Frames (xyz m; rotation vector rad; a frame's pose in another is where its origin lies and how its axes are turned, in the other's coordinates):
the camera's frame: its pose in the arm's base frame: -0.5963 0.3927 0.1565 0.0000 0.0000 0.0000
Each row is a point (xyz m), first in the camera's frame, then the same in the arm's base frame.
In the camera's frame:
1: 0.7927 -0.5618 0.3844
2: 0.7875 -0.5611 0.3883
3: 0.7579 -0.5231 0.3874
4: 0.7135 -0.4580 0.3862
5: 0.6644 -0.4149 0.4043
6: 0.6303 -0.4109 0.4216
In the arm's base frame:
1: 0.1964 -0.1691 0.5409
2: 0.1912 -0.1684 0.5448
3: 0.1616 -0.1304 0.5439
4: 0.1172 -0.0653 0.5427
5: 0.0681 -0.0222 0.5608
6: 0.0340 -0.0182 0.5781

